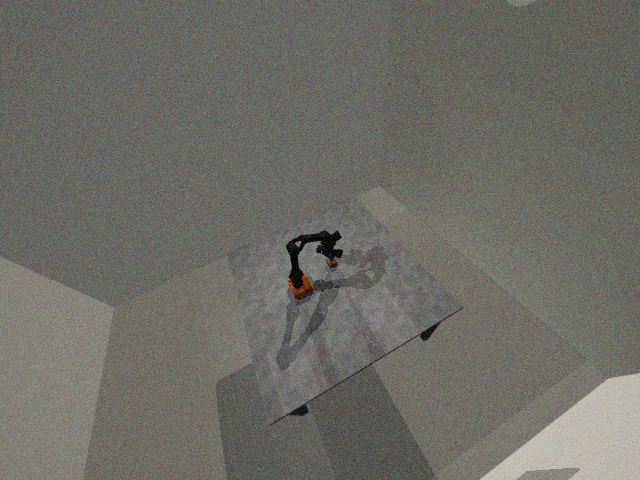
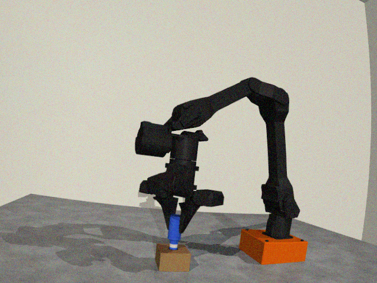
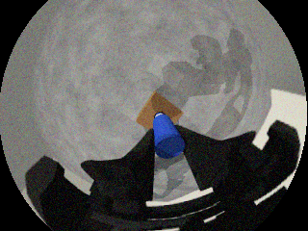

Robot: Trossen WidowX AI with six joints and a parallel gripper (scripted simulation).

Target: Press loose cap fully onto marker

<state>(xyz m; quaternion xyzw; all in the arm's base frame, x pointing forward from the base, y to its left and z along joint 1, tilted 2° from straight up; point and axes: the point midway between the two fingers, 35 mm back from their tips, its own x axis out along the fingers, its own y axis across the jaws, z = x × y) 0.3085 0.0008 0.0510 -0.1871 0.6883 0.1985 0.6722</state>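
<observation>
The blue cap is 1 cm above my gripper tip. From my gripper tip the other things lie so: brown holder block: 6 cm below.
</observation>
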